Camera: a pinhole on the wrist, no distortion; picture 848 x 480 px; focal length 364.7 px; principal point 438.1 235.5 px. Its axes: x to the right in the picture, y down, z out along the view. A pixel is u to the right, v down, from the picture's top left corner.
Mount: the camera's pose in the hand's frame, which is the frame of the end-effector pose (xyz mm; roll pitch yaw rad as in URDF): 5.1 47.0 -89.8 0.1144 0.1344 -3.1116
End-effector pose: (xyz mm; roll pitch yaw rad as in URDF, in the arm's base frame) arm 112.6 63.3 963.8 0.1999 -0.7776 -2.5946
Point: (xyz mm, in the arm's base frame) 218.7 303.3 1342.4
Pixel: 310.5 361.1
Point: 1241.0 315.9 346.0
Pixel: outside the picture
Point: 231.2 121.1 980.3
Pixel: 552.0 299.2
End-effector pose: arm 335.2 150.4 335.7 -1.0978 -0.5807 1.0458
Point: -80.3 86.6 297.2
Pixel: 585.7 269.7
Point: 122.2 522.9 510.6
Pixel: 137.6 195.7
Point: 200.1 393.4 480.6
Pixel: 144.9 255.2
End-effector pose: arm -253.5 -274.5 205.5 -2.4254 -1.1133 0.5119
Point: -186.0 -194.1 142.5
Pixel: 421.8 274.2
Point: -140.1 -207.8 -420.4
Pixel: 779.6 103.6
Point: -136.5 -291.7 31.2
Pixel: 617.9 51.9
